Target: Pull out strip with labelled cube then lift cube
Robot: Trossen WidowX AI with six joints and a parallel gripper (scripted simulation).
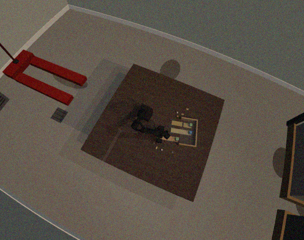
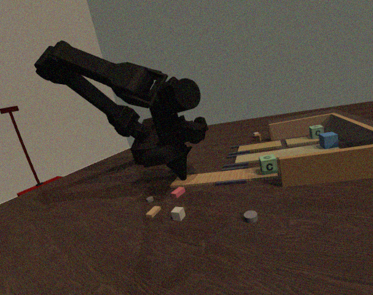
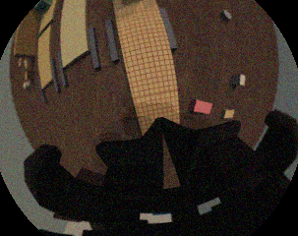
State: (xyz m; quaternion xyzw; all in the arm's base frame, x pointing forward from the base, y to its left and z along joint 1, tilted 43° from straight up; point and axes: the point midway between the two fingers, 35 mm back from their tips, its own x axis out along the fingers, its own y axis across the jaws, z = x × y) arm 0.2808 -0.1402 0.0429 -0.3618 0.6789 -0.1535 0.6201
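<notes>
My gripper tip is now 80 mm short of the strip and 30 mm to the right of it. Also, from my gripper tip: grey disc: 200 mm ahead, 90 mm to the right; pink block: 30 mm ahead, 60 mm to the right.
</notes>
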